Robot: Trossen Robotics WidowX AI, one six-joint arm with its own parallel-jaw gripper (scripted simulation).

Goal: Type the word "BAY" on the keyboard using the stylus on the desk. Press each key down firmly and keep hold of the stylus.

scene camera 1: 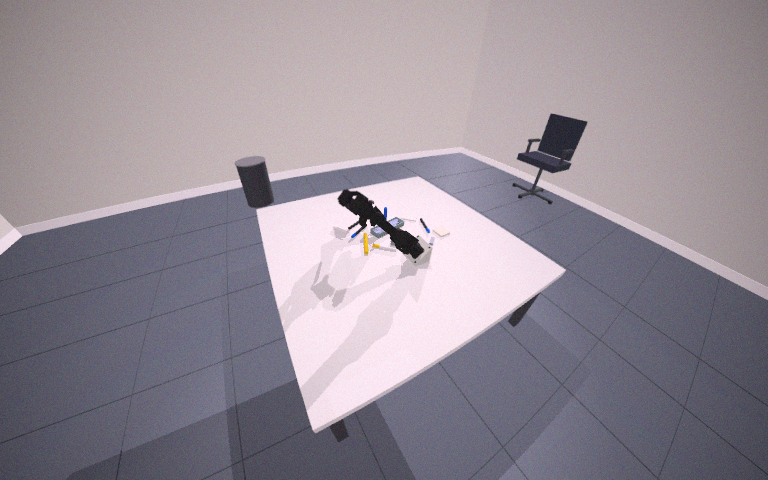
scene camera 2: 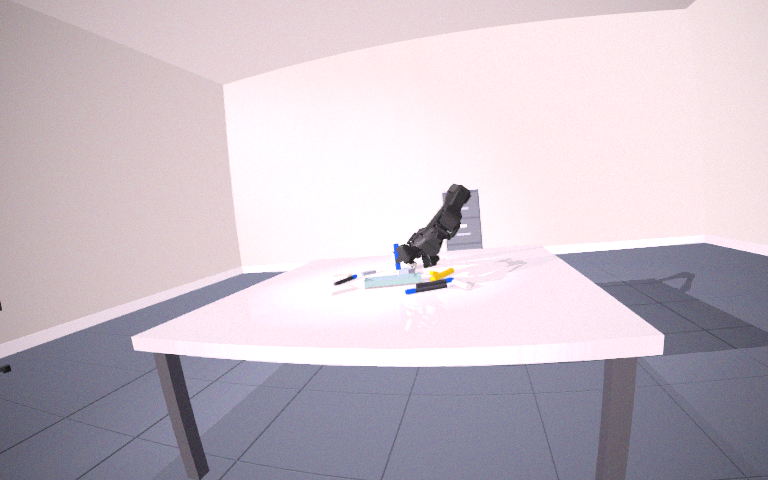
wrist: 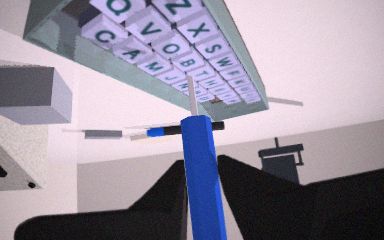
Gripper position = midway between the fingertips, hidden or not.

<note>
I see my gripper (scene camera 2: pixel 397 262).
My gripper also shows in the wrist view (wrist: pixel 200 164).
</note>
